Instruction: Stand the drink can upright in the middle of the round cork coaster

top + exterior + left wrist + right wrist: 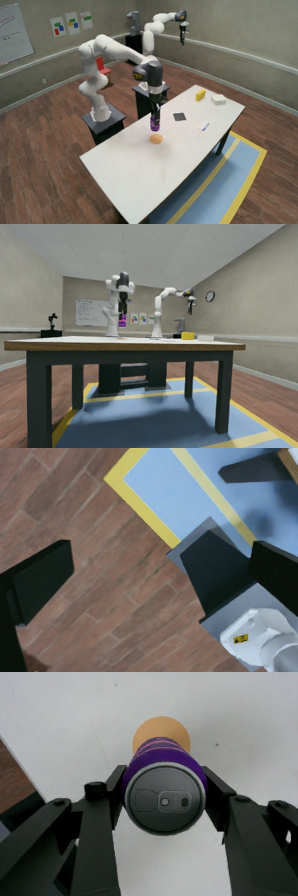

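Observation:
Right now my right hand is 1 cm short of the round cork coaster and 19 cm above it. The rest, counted from my right hand: dark square coaster (32 cm to the left, 20 cm below); printed card (22 cm ahead, 35 cm to the left, 19 cm below); purple drink can (4 cm below).

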